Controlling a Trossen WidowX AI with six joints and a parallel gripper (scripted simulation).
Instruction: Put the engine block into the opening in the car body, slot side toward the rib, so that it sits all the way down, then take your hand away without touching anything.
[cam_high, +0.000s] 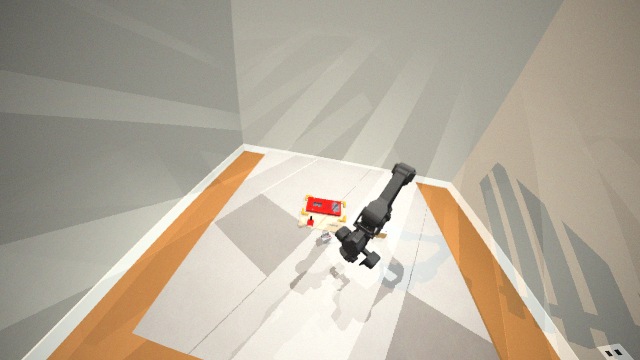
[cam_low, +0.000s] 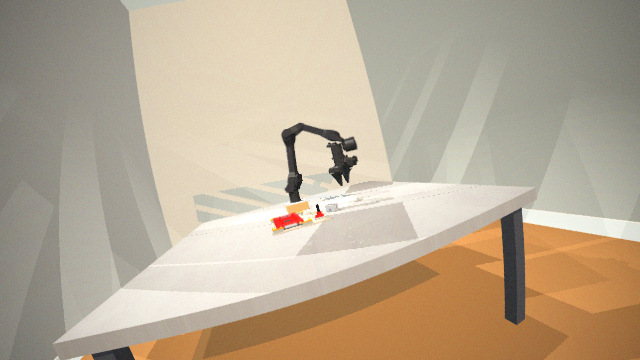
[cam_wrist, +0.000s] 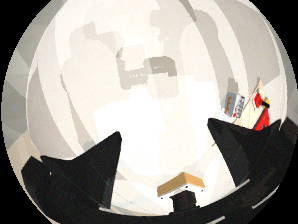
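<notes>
Now: the engine block 12 cm ahead of my gripper tip, 12 cm to the right of it and 8 cm below it.
</notes>
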